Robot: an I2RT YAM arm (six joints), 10 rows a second.
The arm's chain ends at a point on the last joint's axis. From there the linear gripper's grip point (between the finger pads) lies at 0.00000 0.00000 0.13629 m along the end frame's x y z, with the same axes.
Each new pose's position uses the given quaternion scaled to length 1; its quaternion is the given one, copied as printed.
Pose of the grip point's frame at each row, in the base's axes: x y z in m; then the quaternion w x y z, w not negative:
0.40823 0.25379 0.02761 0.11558 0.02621 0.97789 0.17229
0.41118 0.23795 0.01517 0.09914 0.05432 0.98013 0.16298
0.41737 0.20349 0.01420 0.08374 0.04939 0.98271 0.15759
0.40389 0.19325 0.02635 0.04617 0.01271 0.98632 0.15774
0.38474 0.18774 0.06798 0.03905 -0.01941 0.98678 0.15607
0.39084 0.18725 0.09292 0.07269 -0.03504 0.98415 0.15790
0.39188 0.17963 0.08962 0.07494 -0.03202 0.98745 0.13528
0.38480 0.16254 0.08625 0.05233 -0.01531 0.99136 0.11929
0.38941 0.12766 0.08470 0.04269 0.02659 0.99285 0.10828
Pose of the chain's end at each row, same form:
0.37619 0.20869 0.15217 0.11558 0.02621 0.97789 0.17229
0.38228 0.19588 0.14154 0.09914 0.05432 0.98013 0.16298
0.39282 0.16240 0.14181 0.08374 0.04939 0.98271 0.15759
0.39093 0.15100 0.15528 0.04617 0.01271 0.98632 0.15774
0.37506 0.14555 0.19721 0.03905 -0.01941 0.98678 0.15607
0.37285 0.14420 0.22097 0.07269 -0.03504 0.98415 0.15790
0.37289 0.14256 0.21939 0.07494 -0.03202 0.98745 0.13528
0.37116 0.13009 0.21791 0.05233 -0.01531 0.99136 0.11929
0.37707 0.09867 0.21730 0.04269 0.02659 0.99285 0.10828

